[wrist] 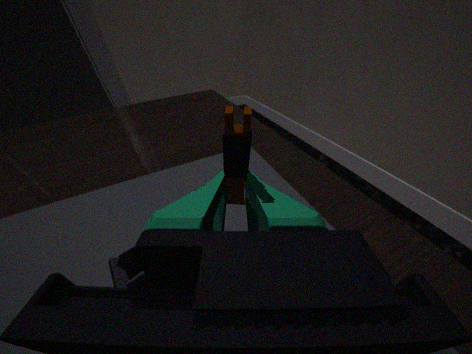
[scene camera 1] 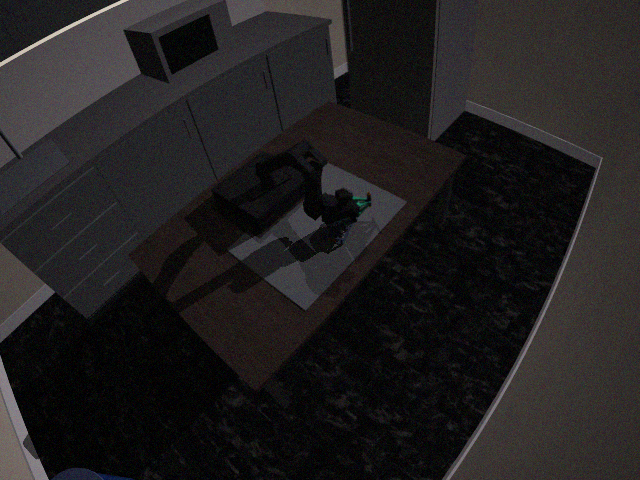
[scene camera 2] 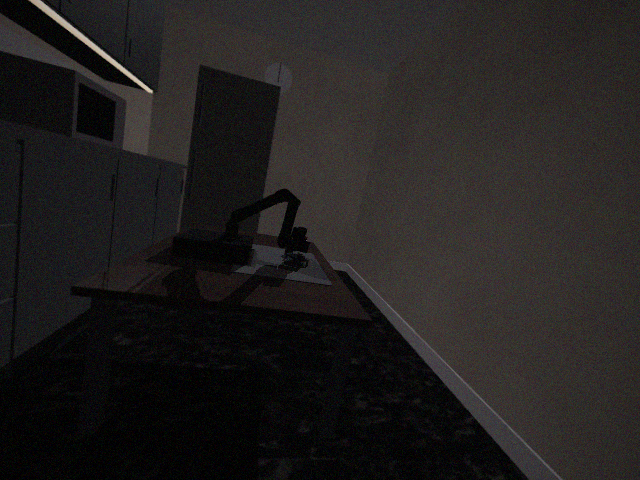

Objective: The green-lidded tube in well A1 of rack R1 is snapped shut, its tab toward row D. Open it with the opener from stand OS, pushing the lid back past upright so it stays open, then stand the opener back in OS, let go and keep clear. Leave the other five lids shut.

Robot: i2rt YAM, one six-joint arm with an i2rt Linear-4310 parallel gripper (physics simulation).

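Pixels of known places: gripper, between the fingertips: [wrist: 236, 176] [scene camera 1: 370, 201]; arm's base, origin of its link: [scene camera 1: 269, 185] [scene camera 2: 231, 238].
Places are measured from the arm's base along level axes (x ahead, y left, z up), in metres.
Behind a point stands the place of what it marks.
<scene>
The scene is very dark. My gripper [wrist: 236, 176] @(x 0.371, y 0.249, z -0.004 m) [scene camera 1: 360, 202] @(x 0.371, y 0.249, z -0.004 m) has green fingers and is shut on the opener [wrist: 237, 152] @(x 0.371, y 0.238, z 0.025 m) [scene camera 1: 368, 196] @(x 0.377, y 0.235, z 0.038 m), a dark bar with an orange forked tip that points away from the wrist camera. In scene camera 1 the gripper hangs low over the grey mat [scene camera 1: 310, 284] @(x 0.478, y -0.145, z -0.079 m), close above the tube rack [scene camera 1: 335, 234] @(x 0.376, y 0.059, z -0.051 m), which shows only as a dark shape. In scene camera 2 the rack [scene camera 2: 294, 262] @(x 0.347, y 0.021, z -0.068 m) lies just under the gripper [scene camera 2: 298, 241] @(x 0.371, y 0.249, z -0.004 m). I cannot make out the green lid or the stand OS.
The mat lies on a brown table [scene camera 1: 248, 330] @(x 0.485, y -0.428, z -0.081 m) [scene camera 2: 310, 299] @(x 0.464, y -0.448, z -0.081 m) [wrist: 171, 126] @(x 0.275, y 0.568, z -0.081 m). The arm's dark base block [scene camera 1: 258, 196] @(x 0.034, y -0.076, z 0.010 m) [scene camera 2: 211, 247] @(x -0.028, y -0.180, z -0.025 m) sits at the mat's far left side. Cabinets [scene camera 1: 154, 139] run behind the table. The table edge lies close to the right of the gripper.
</scene>
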